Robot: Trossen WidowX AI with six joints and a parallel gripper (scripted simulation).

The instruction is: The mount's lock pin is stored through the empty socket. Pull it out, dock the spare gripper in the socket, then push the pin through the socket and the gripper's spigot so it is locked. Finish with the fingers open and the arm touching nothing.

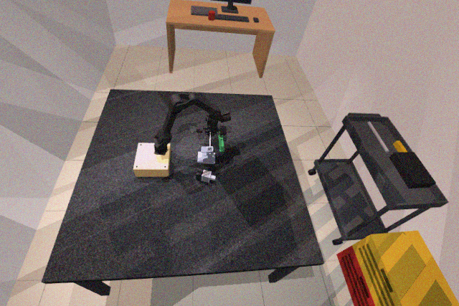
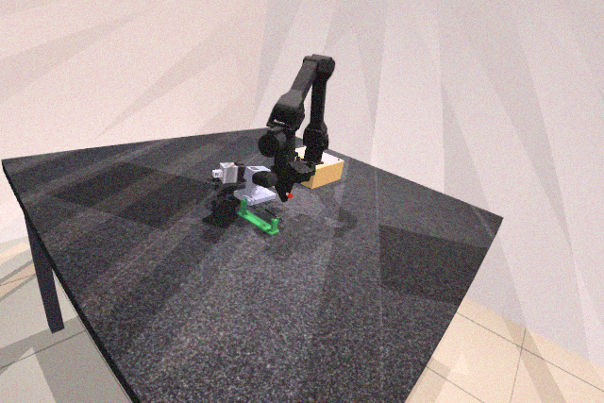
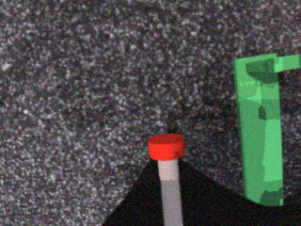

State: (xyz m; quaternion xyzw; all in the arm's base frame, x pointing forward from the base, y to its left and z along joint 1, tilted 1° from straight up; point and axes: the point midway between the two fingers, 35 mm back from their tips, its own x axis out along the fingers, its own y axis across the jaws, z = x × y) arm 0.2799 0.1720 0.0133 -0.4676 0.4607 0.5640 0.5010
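The green cradle lies 80 mm ahead of my gripper tip, 30 mm below it and 10 mm to the right of it. Round my gripper tip: grey mount: 140 mm to the right; spare gripper: 290 mm to the right, 20 mm below, 10 mm ahead.
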